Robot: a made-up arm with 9 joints. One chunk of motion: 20 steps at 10 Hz.
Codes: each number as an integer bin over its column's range. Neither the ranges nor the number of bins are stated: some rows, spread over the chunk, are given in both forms.
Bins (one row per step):
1: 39 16 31 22 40 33 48 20 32
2: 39 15 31 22 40 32 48 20 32
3: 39 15 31 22 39 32 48 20 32
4: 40 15 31 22 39 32 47 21 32
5: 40 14 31 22 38 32 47 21 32
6: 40 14 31 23 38 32 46 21 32
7: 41 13 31 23 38 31 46 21 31
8: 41 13 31 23 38 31 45 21 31
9: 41 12 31 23 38 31 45 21 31
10: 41 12 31 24 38 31 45 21 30
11: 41 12 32 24 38 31 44 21 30
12: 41 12 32 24 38 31 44 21 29
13: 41 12 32 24 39 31 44 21 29
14: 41 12 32 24 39 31 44 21 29
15: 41 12 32 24 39 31 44 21 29
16: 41 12 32 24 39 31 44 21 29
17: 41 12 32 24 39 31 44 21 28
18: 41 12 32 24 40 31 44 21 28
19: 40 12 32 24 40 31 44 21 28
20: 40 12 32 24 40 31 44 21 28
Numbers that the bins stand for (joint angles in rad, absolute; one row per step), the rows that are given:
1: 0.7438 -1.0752 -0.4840 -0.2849 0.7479 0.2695 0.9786 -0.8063 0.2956
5: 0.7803 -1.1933 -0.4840 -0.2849 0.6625 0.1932 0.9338 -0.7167 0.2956
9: 0.8168 -1.3114 -0.4840 -0.2165 0.6625 0.1168 0.8443 -0.7167 0.2244
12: 0.8168 -1.3114 -0.4560 -0.1481 0.6625 0.1168 0.7995 -0.7167 0.0822
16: 0.8168 -1.3114 -0.4560 -0.1481 0.7052 0.1168 0.7995 -0.7167 0.0822
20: 0.7803 -1.3114 -0.4560 -0.1481 0.7479 0.1168 0.7995 -0.7167 0.0111
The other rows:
2: 0.7438 -1.1343 -0.4840 -0.2849 0.7479 0.1932 0.9786 -0.8063 0.2956
3: 0.7438 -1.1343 -0.4840 -0.2849 0.7052 0.1932 0.9786 -0.8063 0.2956
4: 0.7803 -1.1343 -0.4840 -0.2849 0.7052 0.1932 0.9338 -0.7167 0.2956
6: 0.7803 -1.1933 -0.4840 -0.2165 0.6625 0.1932 0.8890 -0.7167 0.2956
7: 0.8168 -1.2524 -0.4840 -0.2165 0.6625 0.1168 0.8890 -0.7167 0.2244
8: 0.8168 -1.2524 -0.4840 -0.2165 0.6625 0.1168 0.8443 -0.7167 0.2244
10: 0.8168 -1.3114 -0.4840 -0.1481 0.6625 0.1168 0.8443 -0.7167 0.1533
11: 0.8168 -1.3114 -0.4560 -0.1481 0.6625 0.1168 0.7995 -0.7167 0.1533
13: 0.8168 -1.3114 -0.4560 -0.1481 0.7052 0.1168 0.7995 -0.7167 0.0822
14: 0.8168 -1.3114 -0.4560 -0.1481 0.7052 0.1168 0.7995 -0.7167 0.0822
15: 0.8168 -1.3114 -0.4560 -0.1481 0.7052 0.1168 0.7995 -0.7167 0.0822
17: 0.8168 -1.3114 -0.4560 -0.1481 0.7052 0.1168 0.7995 -0.7167 0.0111
18: 0.8168 -1.3114 -0.4560 -0.1481 0.7479 0.1168 0.7995 -0.7167 0.0111
19: 0.7803 -1.3114 -0.4560 -0.1481 0.7479 0.1168 0.7995 -0.7167 0.0111

